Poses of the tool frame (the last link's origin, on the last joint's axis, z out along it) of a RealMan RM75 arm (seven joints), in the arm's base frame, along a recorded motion.
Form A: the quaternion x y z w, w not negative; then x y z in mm.
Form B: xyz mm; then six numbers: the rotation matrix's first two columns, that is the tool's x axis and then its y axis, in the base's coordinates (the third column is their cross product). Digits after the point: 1 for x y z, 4 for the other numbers.
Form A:
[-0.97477, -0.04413, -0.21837, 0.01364, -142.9, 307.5, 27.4]
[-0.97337, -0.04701, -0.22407, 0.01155, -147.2, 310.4, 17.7]
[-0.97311, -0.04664, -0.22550, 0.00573, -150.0, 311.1, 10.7]
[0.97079, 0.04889, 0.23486, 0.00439, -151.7, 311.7, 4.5]
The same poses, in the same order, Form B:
[-142.9, 307.5, 27.4, 0.9007, 0.0801, 0.4269, 0.0920, -0.9957, -0.0073]
[-147.2, 310.4, 17.7, 0.8952, 0.0863, 0.4373, 0.0967, -0.9953, -0.0014]
[-150.0, 311.1, 10.7, 0.8939, 0.0882, 0.4394, 0.0934, -0.9956, 0.0099]
[-151.7, 311.7, 4.5, 0.8849, 0.0970, 0.4556, 0.0929, -0.9952, 0.0315]

